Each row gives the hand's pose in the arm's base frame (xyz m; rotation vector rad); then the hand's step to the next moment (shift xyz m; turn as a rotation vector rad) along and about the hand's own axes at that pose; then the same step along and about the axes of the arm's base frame.
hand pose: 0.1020 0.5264 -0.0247 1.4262 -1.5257 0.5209
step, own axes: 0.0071 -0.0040 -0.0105 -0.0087 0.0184 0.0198
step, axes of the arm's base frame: 0.0083 0.0040 0.0096 -0.0251 -0.0074 -0.0111
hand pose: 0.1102 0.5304 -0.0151 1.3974 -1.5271 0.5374
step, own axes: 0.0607 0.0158 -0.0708 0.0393 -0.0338 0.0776
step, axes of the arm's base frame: 0.0173 0.0317 0.0874 0.0090 -0.0924 -0.0099
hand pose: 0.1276 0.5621 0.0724 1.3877 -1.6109 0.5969
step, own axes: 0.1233 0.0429 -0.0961 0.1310 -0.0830 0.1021
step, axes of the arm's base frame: -0.0061 0.0262 0.1599 0.0511 -0.1720 0.0476
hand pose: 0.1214 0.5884 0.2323 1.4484 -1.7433 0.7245
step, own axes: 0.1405 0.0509 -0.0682 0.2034 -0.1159 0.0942
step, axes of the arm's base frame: -0.0490 -0.0133 0.1562 0.0786 -0.2127 0.1106
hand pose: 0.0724 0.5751 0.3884 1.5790 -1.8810 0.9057
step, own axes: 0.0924 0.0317 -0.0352 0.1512 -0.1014 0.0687
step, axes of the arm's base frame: -0.0494 -0.0287 0.0867 0.0734 -0.1586 0.0855
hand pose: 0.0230 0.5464 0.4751 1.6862 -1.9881 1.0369
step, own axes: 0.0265 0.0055 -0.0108 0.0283 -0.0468 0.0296
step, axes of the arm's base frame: -0.0138 -0.0109 0.0233 0.0435 -0.0424 0.0133
